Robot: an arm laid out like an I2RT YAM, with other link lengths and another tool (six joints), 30 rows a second.
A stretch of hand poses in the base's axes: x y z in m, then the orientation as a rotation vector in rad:
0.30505, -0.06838, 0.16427, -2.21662, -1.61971, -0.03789
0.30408, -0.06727, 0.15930, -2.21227, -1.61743, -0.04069
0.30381, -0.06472, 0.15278, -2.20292, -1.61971, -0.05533
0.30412, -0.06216, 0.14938, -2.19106, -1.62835, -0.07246
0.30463, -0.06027, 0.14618, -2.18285, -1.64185, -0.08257
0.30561, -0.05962, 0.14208, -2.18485, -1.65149, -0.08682
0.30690, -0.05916, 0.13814, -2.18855, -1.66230, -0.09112
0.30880, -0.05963, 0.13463, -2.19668, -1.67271, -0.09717
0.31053, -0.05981, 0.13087, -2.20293, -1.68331, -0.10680
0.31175, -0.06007, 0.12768, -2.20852, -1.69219, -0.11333
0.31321, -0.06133, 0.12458, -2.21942, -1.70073, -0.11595
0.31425, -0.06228, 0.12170, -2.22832, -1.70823, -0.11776
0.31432, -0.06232, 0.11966, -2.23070, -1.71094, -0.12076
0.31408, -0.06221, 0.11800, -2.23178, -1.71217, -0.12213
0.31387, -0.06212, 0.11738, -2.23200, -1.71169, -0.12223
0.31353, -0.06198, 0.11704, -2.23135, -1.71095, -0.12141
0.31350, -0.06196, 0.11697, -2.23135, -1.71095, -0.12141
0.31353, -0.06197, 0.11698, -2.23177, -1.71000, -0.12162
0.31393, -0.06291, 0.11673, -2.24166, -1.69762, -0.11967
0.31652, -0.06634, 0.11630, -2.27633, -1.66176, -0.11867
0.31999, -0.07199, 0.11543, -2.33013, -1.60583, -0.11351
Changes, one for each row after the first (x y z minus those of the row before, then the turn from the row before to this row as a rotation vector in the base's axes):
-0.00097, 0.00111, -0.00497, 0.00513, 0.00114, 0.00017
-0.00027, 0.00255, -0.00652, 0.01148, -0.00571, 0.00315
0.00031, 0.00256, -0.00340, 0.01147, -0.00908, 0.00741
0.00051, 0.00189, -0.00320, 0.00395, -0.00873, 0.00952
0.00098, 0.00065, -0.00410, -0.00385, -0.00760, 0.00374
0.00129, 0.00046, -0.00394, -0.00553, -0.00882, 0.00359
0.00190, -0.00047, -0.00351, -0.00771, -0.01137, 0.00114
0.00173, -0.00018, -0.00376, -0.00513, -0.01275, 0.00159
0.00122, -0.00026, -0.00319, -0.00518, -0.00993, 0.00136
0.00146, -0.00126, -0.00310, -0.01018, -0.00961, -0.00072
0.00104, -0.00095, -0.00288, -0.00868, -0.00789, -0.00027
0.00007, -0.00004, -0.00204, -0.00166, -0.00386, 0.00000
-0.00024, 0.00011, -0.00166, -0.00075, -0.00176, 0.00000
-0.00021, 0.00009, -0.00062, 0.00011, 0.00007, -0.00036
-0.00034, 0.00014, -0.00034, 0.00045, 0.00105, 0.00000
-0.00003, 0.00002, -0.00007, 0.00000, 0.00000, 0.00000
0.00003, -0.00001, 0.00001, 0.00023, 0.00013, -0.00071
0.00040, -0.00094, -0.00025, -0.00178, 0.00263, -0.01074
0.00259, -0.00343, -0.00043, -0.00782, 0.00225, -0.03429
0.00347, -0.00565, -0.00087, -0.01457, 0.00474, -0.05277

